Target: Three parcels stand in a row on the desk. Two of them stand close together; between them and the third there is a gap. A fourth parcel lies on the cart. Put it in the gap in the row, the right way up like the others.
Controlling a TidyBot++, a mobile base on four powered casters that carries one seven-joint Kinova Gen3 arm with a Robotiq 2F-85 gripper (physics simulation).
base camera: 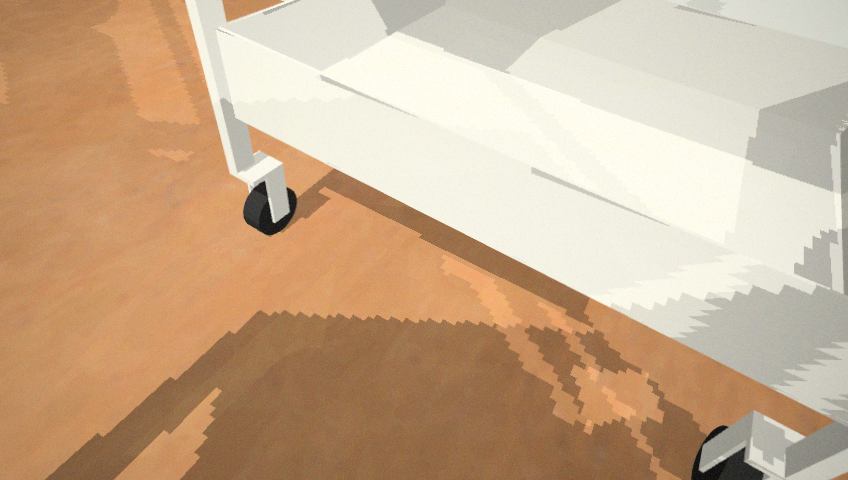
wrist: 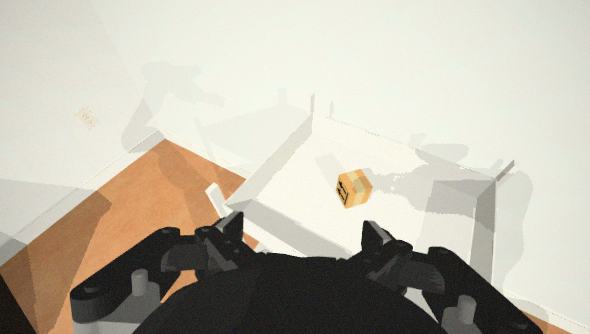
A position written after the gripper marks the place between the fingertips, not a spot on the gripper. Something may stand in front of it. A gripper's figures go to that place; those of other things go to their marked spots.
Labels:
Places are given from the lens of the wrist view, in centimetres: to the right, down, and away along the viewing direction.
gripper [wrist: 302, 229]: 0, 4, 16
small brown parcel [wrist: 353, 188]: 11, 4, 43

